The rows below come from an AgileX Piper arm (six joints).
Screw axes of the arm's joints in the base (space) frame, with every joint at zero. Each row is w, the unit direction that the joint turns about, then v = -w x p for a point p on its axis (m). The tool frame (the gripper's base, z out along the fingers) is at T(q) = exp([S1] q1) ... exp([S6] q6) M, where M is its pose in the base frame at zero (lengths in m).
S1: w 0 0 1 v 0 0 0
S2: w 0 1 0 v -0.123 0 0
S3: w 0 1 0 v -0.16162 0 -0.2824
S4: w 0.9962 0 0.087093 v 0 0.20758 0
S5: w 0 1 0 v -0.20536 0 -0.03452
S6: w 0.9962 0 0.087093 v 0 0.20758 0
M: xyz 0.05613 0 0.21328 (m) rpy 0 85.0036 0 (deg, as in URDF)
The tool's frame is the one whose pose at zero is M.
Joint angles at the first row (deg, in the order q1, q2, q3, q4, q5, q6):
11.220, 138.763, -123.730, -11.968, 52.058, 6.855
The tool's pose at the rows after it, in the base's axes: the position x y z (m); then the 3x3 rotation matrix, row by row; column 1 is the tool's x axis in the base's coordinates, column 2 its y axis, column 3 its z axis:
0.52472, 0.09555, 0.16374; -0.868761, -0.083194, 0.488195; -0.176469, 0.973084, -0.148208; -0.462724, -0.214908, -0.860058
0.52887, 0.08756, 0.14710; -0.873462, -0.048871, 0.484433; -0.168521, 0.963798, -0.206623; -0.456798, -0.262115, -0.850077
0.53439, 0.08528, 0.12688; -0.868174, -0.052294, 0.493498; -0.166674, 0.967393, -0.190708; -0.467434, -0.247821, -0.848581
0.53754, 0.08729, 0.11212; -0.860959, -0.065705, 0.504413; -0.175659, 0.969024, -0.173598; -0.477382, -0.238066, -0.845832
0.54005, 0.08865, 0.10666; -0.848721, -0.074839, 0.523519; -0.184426, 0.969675, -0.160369; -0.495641, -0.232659, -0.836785
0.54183, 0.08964, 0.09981; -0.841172, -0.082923, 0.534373; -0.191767, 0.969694, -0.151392; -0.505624, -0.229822, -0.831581
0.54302, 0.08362, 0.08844; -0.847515, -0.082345, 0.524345; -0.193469, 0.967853, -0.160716; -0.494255, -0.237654, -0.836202
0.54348, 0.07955, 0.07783; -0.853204, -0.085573, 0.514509; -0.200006, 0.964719, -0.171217; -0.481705, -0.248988, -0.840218
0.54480, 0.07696, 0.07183; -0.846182, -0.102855, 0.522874; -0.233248, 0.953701, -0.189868; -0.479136, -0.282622, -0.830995
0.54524, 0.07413, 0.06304; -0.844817, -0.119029, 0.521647; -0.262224, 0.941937, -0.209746; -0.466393, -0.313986, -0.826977
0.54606, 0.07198, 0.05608; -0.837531, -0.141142, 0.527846; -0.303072, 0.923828, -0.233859; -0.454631, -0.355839, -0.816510
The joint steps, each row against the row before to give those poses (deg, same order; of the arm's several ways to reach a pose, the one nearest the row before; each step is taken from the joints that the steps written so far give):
1.570, 1.812, 0.123, -6.660, 0.205, 6.000
-0.416, 1.998, 0.070, -4.355, -0.748, 3.289
-0.532, 2.366, -0.050, 0.311, -3.186, 0.277
0.000, 1.716, 0.000, 0.231, -2.582, -0.060
-0.001, 0.716, -0.001, -0.075, -2.084, -0.045
0.001, 0.831, 0.004, -0.127, -1.618, 0.003
-0.623, 1.246, -0.004, -0.438, -0.565, -0.089
-0.376, 1.160, 0.003, -0.693, -0.391, 0.001
-0.111, 0.776, -0.003, -2.281, -0.819, -0.055
-0.125, 1.035, 0.004, -2.092, -0.436, 0.001
-0.001, 0.920, -0.054, -2.914, -0.502, 0.054

